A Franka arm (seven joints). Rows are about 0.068 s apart.
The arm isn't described. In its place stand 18 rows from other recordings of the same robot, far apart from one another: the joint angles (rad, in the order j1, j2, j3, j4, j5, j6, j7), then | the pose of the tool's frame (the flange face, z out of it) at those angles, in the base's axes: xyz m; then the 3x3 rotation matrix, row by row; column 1 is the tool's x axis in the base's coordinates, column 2 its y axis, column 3 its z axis.
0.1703, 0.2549, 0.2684, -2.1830, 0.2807, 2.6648, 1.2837 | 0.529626, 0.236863, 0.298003; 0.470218, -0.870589, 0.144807; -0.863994, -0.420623, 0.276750; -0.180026, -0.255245, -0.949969
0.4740, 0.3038, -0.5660, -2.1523, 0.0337, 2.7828, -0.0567 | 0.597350, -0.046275, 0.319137; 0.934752, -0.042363, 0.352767; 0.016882, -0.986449, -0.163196; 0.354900, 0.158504, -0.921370
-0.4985, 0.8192, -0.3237, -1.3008, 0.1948, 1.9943, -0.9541 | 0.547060, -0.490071, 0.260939; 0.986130, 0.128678, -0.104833; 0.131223, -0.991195, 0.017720; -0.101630, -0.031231, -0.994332
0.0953, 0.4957, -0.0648, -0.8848, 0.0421, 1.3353, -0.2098 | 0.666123, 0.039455, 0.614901; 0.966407, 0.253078, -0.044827; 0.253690, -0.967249, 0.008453; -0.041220, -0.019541, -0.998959
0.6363, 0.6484, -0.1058, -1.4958, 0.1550, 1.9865, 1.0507 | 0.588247, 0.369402, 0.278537; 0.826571, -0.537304, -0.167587; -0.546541, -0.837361, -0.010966; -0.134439, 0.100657, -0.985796
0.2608, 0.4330, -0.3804, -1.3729, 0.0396, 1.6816, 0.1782 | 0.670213, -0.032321, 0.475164; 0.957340, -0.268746, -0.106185; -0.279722, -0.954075, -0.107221; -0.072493, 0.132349, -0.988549
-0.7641, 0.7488, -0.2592, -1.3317, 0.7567, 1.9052, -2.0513 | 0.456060, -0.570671, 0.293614; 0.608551, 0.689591, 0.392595; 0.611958, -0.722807, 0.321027; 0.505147, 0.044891, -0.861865
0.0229, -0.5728, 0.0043, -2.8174, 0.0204, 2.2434, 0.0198 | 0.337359, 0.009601, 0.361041; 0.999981, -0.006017, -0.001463; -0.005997, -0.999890, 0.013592; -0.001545, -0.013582, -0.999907
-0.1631, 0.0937, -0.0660, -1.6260, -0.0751, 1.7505, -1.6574 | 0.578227, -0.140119, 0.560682; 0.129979, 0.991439, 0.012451; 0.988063, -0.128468, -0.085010; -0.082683, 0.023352, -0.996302
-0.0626, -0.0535, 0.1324, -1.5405, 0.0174, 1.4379, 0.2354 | 0.522453, 0.040766, 0.655870; 0.985299, -0.163310, -0.050149; -0.163179, -0.986574, 0.006724; -0.050573, 0.001558, -0.998719
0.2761, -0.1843, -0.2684, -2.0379, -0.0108, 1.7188, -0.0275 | 0.489016, -0.003710, 0.509573; 0.989074, 0.042319, -0.141213; 0.047813, -0.998216, 0.035745; -0.139448, -0.042107, -0.989334
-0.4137, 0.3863, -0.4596, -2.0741, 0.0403, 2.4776, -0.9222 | 0.386323, -0.451512, 0.265573; 0.995915, 0.056734, -0.070248; 0.046845, -0.989712, -0.135191; -0.077195, 0.131348, -0.988326
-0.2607, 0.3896, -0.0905, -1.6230, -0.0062, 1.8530, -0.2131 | 0.610898, -0.217755, 0.385670; 0.978103, -0.131026, -0.161700; -0.130211, -0.991362, 0.015675; -0.162357, 0.005724, -0.986715
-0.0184, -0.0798, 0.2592, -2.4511, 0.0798, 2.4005, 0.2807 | 0.461017, 0.113378, 0.330779; 0.994997, -0.098017, 0.019341; -0.098714, -0.994346, 0.039129; 0.015396, -0.040843, -0.999047
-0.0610, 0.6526, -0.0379, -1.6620, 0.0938, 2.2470, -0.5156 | 0.673782, -0.061453, 0.222269; 0.933904, 0.352444, -0.060051; 0.355671, -0.932942, 0.055830; -0.036348, -0.073498, -0.996633
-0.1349, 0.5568, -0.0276, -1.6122, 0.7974, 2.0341, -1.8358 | 0.680955, -0.068270, 0.305305; 0.268213, 0.956298, 0.116430; 0.734011, -0.281136, 0.618216; 0.623931, -0.080353, -0.777337
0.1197, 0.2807, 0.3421, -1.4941, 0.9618, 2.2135, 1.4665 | 0.614242, 0.300418, 0.583129; 0.178714, -0.972960, 0.146325; -0.518627, 0.033226, 0.854355; -0.836114, -0.228573, -0.498665
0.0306, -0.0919, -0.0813, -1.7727, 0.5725, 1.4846, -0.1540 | 0.513786, 0.034111, 0.591376; 0.987393, 0.050387, -0.150051; 0.126194, -0.822831, 0.554097; -0.095547, -0.566047, -0.818817
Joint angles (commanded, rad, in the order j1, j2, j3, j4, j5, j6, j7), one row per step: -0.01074 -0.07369 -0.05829 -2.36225 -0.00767 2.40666 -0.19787; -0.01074 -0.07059 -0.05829 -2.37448 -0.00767 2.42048 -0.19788; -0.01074 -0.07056 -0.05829 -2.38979 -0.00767 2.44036 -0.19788; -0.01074 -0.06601 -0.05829 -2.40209 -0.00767 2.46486 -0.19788; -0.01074 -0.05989 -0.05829 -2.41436 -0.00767 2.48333 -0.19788; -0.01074 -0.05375 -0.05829 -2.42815 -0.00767 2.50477 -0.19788; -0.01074 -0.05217 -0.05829 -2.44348 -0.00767 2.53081 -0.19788; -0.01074 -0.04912 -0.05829 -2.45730 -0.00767 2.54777 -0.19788; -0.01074 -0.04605 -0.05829 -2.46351 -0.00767 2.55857 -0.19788; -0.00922 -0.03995 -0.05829 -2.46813 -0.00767 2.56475 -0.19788; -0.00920 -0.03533 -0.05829 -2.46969 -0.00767 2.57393 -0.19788; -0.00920 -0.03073 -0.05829 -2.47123 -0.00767 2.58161 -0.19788; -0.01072 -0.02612 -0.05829 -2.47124 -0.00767 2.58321 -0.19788; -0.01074 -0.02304 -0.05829 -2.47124 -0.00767 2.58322 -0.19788; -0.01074 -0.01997 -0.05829 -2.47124 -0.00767 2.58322 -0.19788; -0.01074 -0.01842 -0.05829 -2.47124 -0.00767 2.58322 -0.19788
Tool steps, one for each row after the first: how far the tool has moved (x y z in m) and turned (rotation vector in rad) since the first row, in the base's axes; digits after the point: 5 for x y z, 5 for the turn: -0.00210 0.00018 -0.00558 -0.00001 0.00151 0.00008; -0.00469 0.00040 -0.01032 -0.00022 -0.00303 0.00018; -0.00593 0.00053 -0.01548 -0.00088 -0.01066 0.00026; -0.00781 0.00070 -0.02196 -0.00114 -0.01073 0.00034; -0.00999 0.00089 -0.02874 -0.00149 -0.01223 0.00044; -0.01237 0.00109 -0.03339 -0.00207 -0.02134 0.00054; -0.01522 0.00132 -0.03899 -0.00215 -0.02143 0.00062; -0.01624 0.00140 -0.04198 -0.00237 -0.02295 0.00066; -0.01718 0.00221 -0.04623 -0.00236 -0.01841 0.00221; -0.01689 0.00221 -0.04818 -0.00279 -0.02139 0.00226; -0.01675 0.00221 -0.05027 -0.00311 -0.02292 0.00229; -0.01673 0.00146 -0.05234 -0.00318 -0.01990 0.00078; -0.01679 0.00145 -0.05384 -0.00315 -0.01683 0.00076; -0.01685 0.00145 -0.05532 -0.00311 -0.01376 0.00077; -0.01688 0.00145 -0.05608 -0.00310 -0.01221 0.00077
